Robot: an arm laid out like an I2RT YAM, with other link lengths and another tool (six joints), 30 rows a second.
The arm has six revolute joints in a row. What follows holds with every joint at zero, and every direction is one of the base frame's.
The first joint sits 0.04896 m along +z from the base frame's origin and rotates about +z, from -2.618 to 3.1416 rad.
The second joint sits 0.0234 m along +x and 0.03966 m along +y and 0.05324 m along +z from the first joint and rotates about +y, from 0 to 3.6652 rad.
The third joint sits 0.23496 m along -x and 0.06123 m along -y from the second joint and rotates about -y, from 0 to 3.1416 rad.
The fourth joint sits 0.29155 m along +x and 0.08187 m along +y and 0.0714 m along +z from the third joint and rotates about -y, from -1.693 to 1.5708 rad.
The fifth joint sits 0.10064 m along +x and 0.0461 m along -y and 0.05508 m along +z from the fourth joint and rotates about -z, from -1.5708 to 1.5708 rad.
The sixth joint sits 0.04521 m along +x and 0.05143 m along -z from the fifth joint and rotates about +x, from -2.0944 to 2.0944 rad.
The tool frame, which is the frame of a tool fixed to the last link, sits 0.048 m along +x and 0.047 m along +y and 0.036 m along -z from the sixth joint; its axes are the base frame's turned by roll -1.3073, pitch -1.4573 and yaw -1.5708 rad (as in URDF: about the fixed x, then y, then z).
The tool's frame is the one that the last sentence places.
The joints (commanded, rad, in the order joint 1, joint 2, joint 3, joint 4, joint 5, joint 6), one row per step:
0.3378, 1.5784, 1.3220, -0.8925, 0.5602, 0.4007
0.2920, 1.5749, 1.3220, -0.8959, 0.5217, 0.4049
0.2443, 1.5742, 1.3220, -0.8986, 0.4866, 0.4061
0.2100, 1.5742, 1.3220, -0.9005, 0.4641, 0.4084
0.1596, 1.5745, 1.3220, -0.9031, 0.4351, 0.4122
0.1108, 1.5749, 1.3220, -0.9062, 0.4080, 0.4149
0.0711, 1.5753, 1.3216, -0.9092, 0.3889, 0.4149
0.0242, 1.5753, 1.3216, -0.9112, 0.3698, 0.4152
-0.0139, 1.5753, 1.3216, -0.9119, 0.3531, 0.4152
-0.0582, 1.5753, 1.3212, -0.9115, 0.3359, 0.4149
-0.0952, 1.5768, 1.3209, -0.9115, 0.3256, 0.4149
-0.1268, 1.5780, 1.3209, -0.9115, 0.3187, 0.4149
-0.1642, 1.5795, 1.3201, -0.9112, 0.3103, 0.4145
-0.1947, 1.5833, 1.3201, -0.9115, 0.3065, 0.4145
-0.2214, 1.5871, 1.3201, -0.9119, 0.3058, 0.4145
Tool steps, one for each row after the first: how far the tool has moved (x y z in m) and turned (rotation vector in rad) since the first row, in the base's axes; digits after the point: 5 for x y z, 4 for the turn. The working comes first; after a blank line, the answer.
Tool pose at each row, in the base's axes (x y z in m, rotation vector in rad; the steps are taken from these numbers as rounded here):
0.37409, 0.14543, 0.13607, 2.8947, -0.3080, 0.9528
0.37858, 0.13207, 0.13724, 2.9151, -0.3750, 0.9382
0.38297, 0.11747, 0.13749, 2.9299, -0.4414, 0.9211
0.38594, 0.10663, 0.13756, 2.9365, -0.4919, 0.9104
0.38989, 0.09015, 0.13762, 2.9403, -0.5676, 0.8967
0.39290, 0.07392, 0.13764, 2.9414, -0.6399, 0.8833
0.39460, 0.06027, 0.13741, -2.9359, 0.6952, -0.8705
0.39642, 0.04376, 0.13760, -2.9181, 0.7597, -0.8589
0.39755, 0.03042, 0.13787, -2.9009, 0.8107, -0.8505
0.39845, 0.01463, 0.13811, -2.8808, 0.8700, -0.8438
0.39871, 0.00099, 0.13766, -2.8667, 0.9215, -0.8385
0.39861, -0.01087, 0.13737, -2.8550, 0.9661, -0.8356
0.39792, -0.02487, 0.13673, -2.8405, 1.0182, -0.8312
0.39709, -0.03660, 0.13538, -2.8313, 1.0627, -0.8257
0.39602, -0.04713, 0.13395, 2.8244, -1.1029, 0.8210

0.00449, -0.01336, 0.00117, 0.0354, 0.0092, -0.0333
0.00888, -0.02796, 0.00142, 0.0664, 0.0191, -0.0677
0.01185, -0.03880, 0.00149, 0.0871, 0.0245, -0.0947
0.01580, -0.05528, 0.00155, 0.1145, 0.0303, -0.1364
0.01881, -0.07151, 0.00157, 0.1400, 0.0356, -0.1765
0.02051, -0.08516, 0.00134, 0.1572, 0.0402, -0.2086
0.02233, -0.10167, 0.00153, 0.1753, 0.0417, -0.2481
0.02346, -0.11501, 0.00180, 0.1913, 0.0416, -0.2793
0.02436, -0.13080, 0.00204, 0.2078, 0.0398, -0.3161
0.02462, -0.14444, 0.00159, 0.2179, 0.0390, -0.3490
0.02452, -0.15630, 0.00130, 0.2250, 0.0375, -0.3777
0.02383, -0.17030, 0.00066, 0.2334, 0.0362, -0.4114
0.02300, -0.18203, -0.00069, 0.2376, 0.0371, -0.4406
0.02193, -0.19256, -0.00212, 0.2388, 0.0382, -0.4674

